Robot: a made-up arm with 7 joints. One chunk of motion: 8 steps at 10 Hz.
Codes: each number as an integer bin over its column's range. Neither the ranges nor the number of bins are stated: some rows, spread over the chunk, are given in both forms.
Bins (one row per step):
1: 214 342 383 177 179 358 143
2: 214 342 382 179 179 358 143
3: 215 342 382 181 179 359 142
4: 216 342 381 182 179 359 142
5: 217 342 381 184 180 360 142
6: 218 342 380 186 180 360 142
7: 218 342 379 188 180 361 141
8: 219 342 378 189 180 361 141
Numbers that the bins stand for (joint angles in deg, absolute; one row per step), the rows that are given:
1: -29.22 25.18 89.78 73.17 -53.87 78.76 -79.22
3: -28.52 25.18 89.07 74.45 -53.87 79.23 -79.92
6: -26.41 25.18 87.67 76.05 -53.16 79.71 -79.92
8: -25.70 25.18 86.26 77.01 -53.16 80.19 -80.63
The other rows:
2: -29.22 25.18 89.07 73.81 -53.87 78.76 -79.22
4: -27.81 25.18 88.37 74.77 -53.87 79.23 -79.92
5: -27.11 25.18 88.37 75.41 -53.16 79.71 -79.92
7: -26.41 25.18 86.96 76.69 -53.16 80.19 -80.63

